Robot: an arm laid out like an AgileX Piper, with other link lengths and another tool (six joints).
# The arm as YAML. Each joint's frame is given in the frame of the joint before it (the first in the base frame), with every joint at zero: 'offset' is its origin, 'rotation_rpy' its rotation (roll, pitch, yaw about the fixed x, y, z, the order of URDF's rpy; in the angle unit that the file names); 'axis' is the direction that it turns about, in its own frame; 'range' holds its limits. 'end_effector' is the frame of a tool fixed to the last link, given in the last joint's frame.
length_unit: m
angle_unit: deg
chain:
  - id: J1
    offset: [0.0, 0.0, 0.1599]
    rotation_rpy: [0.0, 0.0, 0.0]
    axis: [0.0, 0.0, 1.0]
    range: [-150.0, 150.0]
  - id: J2
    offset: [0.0, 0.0, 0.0]
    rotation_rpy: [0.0, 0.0, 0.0]
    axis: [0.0, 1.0, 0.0]
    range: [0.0, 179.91]
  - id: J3
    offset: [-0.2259, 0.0, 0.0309]
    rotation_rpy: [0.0, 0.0, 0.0]
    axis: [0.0, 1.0, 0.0]
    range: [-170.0, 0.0]
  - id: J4
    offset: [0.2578, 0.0, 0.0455]
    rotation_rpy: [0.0, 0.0, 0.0]
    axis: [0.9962, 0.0, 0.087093]
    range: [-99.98, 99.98]
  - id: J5
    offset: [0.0, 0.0, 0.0]
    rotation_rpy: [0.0, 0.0, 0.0]
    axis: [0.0, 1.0, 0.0]
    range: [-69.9, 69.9]
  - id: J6
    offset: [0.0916, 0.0, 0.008]
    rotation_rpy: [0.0, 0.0, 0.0]
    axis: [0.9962, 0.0, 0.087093]
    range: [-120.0, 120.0]
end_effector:
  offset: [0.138, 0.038, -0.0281]
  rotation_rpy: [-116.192, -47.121, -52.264]
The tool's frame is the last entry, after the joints.
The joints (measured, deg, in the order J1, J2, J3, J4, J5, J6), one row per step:
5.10 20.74 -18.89 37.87 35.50 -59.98
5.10 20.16 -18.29 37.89 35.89 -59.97
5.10 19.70 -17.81 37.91 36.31 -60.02
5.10 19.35 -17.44 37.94 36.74 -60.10
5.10 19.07 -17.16 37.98 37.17 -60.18
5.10 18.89 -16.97 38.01 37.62 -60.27
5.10 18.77 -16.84 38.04 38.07 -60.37
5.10 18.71 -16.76 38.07 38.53 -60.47
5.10 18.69 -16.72 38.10 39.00 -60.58
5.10 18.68 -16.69 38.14 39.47 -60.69
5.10 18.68 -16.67 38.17 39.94 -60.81
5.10 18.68 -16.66 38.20 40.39 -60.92
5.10 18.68 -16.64 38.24 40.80 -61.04
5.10 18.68 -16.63 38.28 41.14 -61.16
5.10 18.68 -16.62 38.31 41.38 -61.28
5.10 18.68 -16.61 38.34 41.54 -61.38
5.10 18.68 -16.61 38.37 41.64 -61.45
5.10 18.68 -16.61 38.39 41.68 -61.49
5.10 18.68 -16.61 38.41 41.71 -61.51
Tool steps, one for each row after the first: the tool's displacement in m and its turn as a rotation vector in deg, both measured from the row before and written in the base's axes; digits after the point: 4 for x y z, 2 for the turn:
-0.0023 0.0005 -0.0030 -0.01 0.33 0.24
-0.0022 0.0005 -0.0027 -0.07 0.33 0.28
-0.0020 0.0005 -0.0023 -0.08 0.32 0.30
-0.0018 0.0006 -0.0019 -0.07 0.30 0.30
-0.0017 0.0006 -0.0017 -0.09 0.32 0.32
-0.0016 0.0006 -0.0015 -0.10 0.32 0.32
-0.0016 0.0006 -0.0013 -0.10 0.34 0.33
-0.0016 0.0006 -0.0012 -0.10 0.34 0.34
-0.0016 0.0006 -0.0011 -0.09 0.34 0.34
-0.0015 0.0006 -0.0011 -0.11 0.33 0.35
-0.0015 0.0005 -0.0010 -0.10 0.31 0.33
-0.0014 0.0005 -0.0010 -0.09 0.29 0.31
-0.0011 0.0004 -0.0007 -0.08 0.22 0.27
-0.0008 0.0003 -0.0005 -0.08 0.14 0.21
-0.0005 0.0002 -0.0004 -0.06 0.09 0.15
-0.0003 0.0001 -0.0002 -0.03 0.05 0.10
-0.0001 0.0001 -0.0001 -0.01 0.01 0.05
-0.0001 0.0001 0.0000 0.00 0.02 0.03

